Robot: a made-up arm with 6 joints.
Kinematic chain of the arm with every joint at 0, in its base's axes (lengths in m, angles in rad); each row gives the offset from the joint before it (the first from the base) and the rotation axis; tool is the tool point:
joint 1: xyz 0 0 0.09 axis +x
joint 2: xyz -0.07 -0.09 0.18 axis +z
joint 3: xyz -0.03 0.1 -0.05 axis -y
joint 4: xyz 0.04 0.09 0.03 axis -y
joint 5: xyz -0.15 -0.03 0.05 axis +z
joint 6: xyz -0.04 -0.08 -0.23 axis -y
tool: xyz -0.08 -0.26 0
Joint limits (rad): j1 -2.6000..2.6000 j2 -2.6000..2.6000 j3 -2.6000..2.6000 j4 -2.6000..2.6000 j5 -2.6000..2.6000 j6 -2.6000..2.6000
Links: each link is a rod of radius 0.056 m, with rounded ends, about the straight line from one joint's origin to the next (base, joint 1, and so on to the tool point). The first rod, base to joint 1, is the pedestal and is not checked.
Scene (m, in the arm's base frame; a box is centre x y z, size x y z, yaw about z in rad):
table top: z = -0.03
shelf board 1: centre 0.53 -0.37 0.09 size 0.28 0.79 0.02 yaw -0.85
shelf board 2: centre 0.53 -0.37 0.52 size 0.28 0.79 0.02 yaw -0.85
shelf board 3: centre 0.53 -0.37 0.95 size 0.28 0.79 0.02 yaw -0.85
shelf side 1: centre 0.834 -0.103 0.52 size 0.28 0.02 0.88 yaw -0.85
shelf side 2: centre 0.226 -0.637 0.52 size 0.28 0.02 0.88 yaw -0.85
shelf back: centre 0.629 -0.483 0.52 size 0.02 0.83 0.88 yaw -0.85
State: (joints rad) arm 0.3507 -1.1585 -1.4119 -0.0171 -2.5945 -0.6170
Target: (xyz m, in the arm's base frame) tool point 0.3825 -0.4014 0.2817
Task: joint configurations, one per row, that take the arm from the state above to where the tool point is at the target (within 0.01 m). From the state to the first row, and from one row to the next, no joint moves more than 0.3 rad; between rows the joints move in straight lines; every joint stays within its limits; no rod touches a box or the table.
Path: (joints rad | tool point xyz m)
1: 0.5965 -1.2432 -1.5037 -0.0893 -2.5018 -0.6975 | 0.3584 -0.0551 0.4957
2: 0.8424 -1.3279 -1.5956 -0.1614 -2.4090 -0.7780 | 0.3777 -0.2483 0.4309
3: 1.0882 -1.4127 -1.6874 -0.2336 -2.3163 -0.8585 | 0.3825 -0.4014 0.2817

